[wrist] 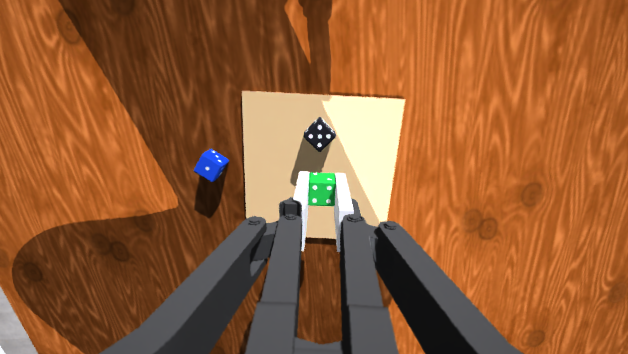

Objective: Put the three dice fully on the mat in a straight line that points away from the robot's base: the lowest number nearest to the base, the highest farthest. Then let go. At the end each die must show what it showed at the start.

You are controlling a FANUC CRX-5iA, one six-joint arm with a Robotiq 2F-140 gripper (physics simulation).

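Places are measured from the arm's base along level axes (x ahead, y left, z up), in metres.
Pixels of known places: gripper, fingertip midpoint: (321,188).
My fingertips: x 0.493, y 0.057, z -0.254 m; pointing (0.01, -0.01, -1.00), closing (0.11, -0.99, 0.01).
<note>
For each thing: its top centre in the pictures, then the offset to it from my fingertips. Level surfaces: height alone.
- green die, middle of its top: (321,194) 0.000 m left, 0.002 m ahead, 0.017 m up
- pale mat, middle of its top: (319,172) 0.002 m left, 0.002 m back, 0.043 m down
- black die, middle of its top: (319,136) 0.007 m left, 0.036 m ahead, 0.023 m down
- blue die, middle of its top: (207,168) 0.100 m left, 0.007 m back, 0.027 m down
- wooden table, its level: 0.047 m down
My gripper (321,188) is shut on the green die (321,194), with a white fingertip on either side of it. The face turned to the camera shows four dots, and part of another dotted face shows at its upper edge. The green die is over the lower middle of the pale mat (267,145); its exact height is hard to tell. The black die (320,135) lies on the mat, farther up the view, turned cornerwise and showing five. The blue die (211,165) is off the mat to the left, with a one-dot face and a three-dot face visible. The fingers hide part of the mat's lower edge.
The wooden table (500,125) surrounds the mat. Dark shadows cross the table on the left and top and part of the mat. A grey surface (12,325) shows past the table edge at the lower left.
</note>
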